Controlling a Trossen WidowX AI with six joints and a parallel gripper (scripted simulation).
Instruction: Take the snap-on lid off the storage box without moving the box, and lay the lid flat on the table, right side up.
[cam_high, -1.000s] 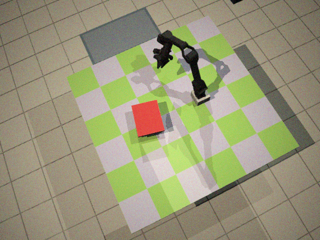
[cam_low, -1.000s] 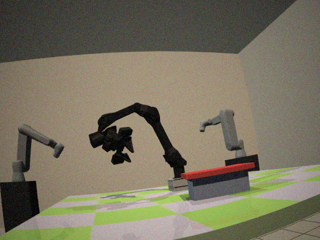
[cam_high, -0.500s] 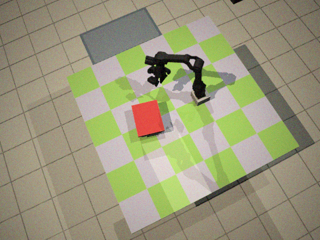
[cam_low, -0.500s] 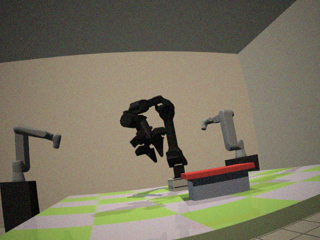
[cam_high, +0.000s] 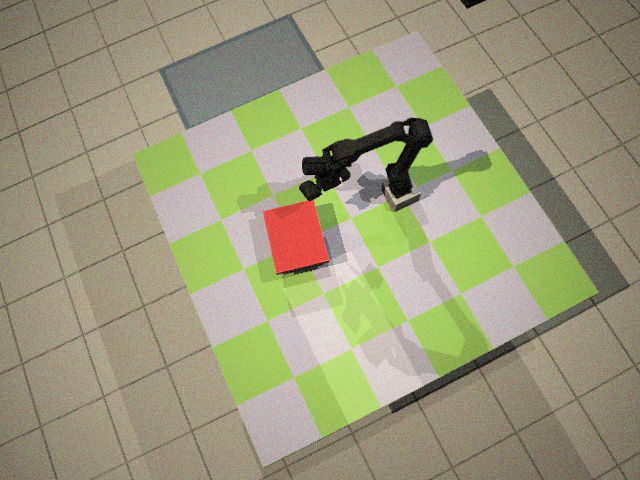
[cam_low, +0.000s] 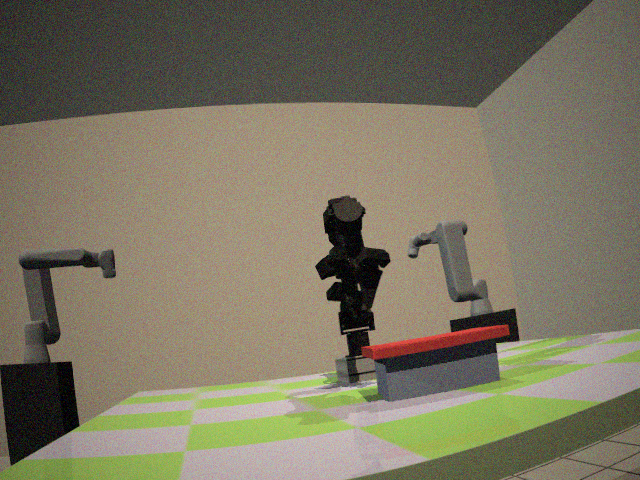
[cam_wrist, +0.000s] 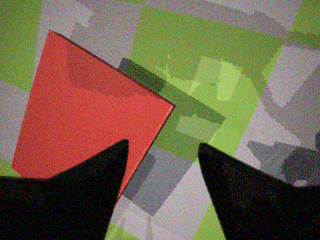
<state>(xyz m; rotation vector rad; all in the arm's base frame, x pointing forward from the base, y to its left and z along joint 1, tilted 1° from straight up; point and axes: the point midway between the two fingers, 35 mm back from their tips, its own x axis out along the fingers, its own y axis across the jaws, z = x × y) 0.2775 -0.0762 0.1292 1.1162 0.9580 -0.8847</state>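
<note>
The red lid is 130 mm ahead of my gripper tip, 80 mm to the left of it and 70 mm below it. The rest, counted from my gripper tip: grey storage box 130 mm ahead, 120 mm below, 80 mm to the left.
</note>
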